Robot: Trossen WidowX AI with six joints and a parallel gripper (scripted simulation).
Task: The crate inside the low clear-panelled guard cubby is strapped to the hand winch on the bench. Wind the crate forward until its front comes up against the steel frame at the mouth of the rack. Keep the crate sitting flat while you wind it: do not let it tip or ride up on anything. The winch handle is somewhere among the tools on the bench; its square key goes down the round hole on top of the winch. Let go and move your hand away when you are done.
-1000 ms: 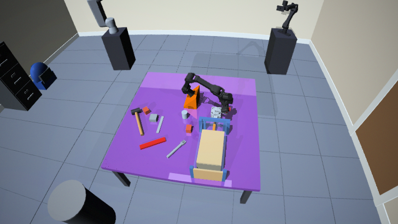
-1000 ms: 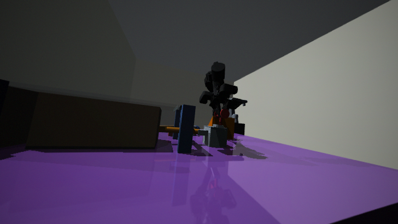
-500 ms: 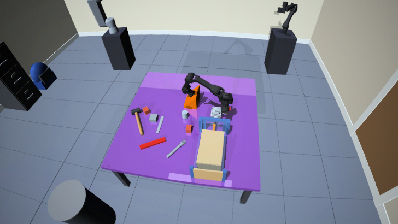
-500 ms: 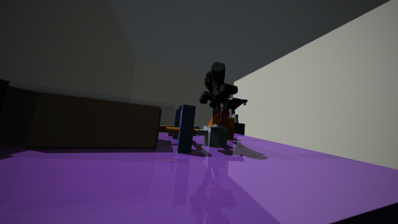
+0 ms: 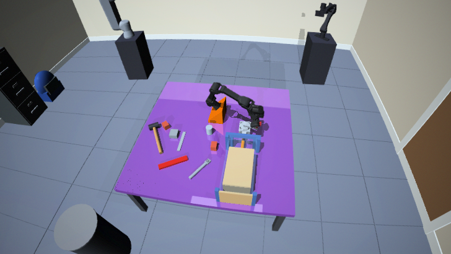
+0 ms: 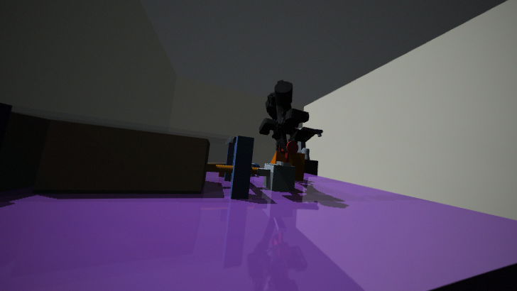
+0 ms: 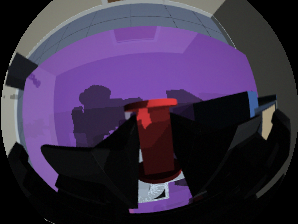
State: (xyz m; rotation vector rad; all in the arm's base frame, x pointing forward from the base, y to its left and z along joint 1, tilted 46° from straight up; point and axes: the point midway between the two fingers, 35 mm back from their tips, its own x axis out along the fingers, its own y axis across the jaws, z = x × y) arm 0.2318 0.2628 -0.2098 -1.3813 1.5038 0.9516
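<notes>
Now: gripper tip 20 mm to the left of the red knob. The rest, counted from my gripper tip: grey bar (90 mm ahead, 630 mm to the right, 130 mm below); then grey winch (50 mm behind, 120 mm to the right, 100 mm below); then winch handle (10 mm behind, 50 mm to the right, 30 mm below).
</notes>
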